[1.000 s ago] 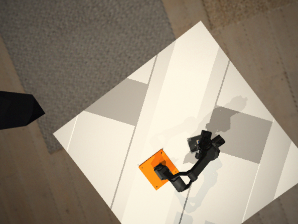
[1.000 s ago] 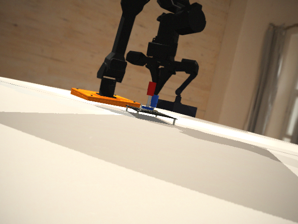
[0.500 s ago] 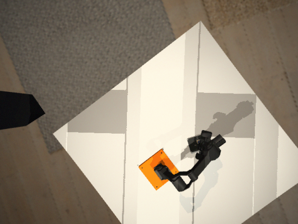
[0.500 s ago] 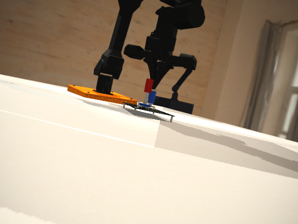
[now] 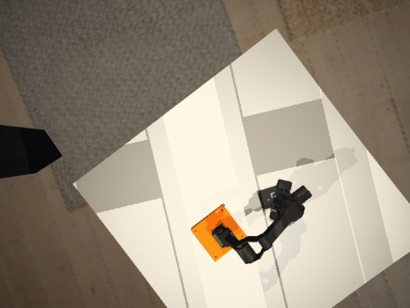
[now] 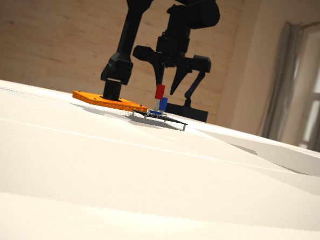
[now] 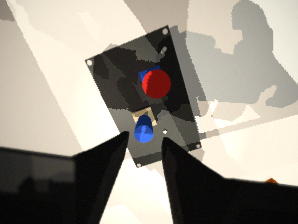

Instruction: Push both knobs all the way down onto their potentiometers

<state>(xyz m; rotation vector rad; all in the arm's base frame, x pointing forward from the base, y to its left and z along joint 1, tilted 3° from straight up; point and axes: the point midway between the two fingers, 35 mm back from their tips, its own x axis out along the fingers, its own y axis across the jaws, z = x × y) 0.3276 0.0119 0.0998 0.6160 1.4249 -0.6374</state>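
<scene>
The red knob lies 30 mm to the right of my gripper tip and 30 mm ahead of it. The rest, counted from my gripper tip: blue knob: 30 mm below.
</scene>
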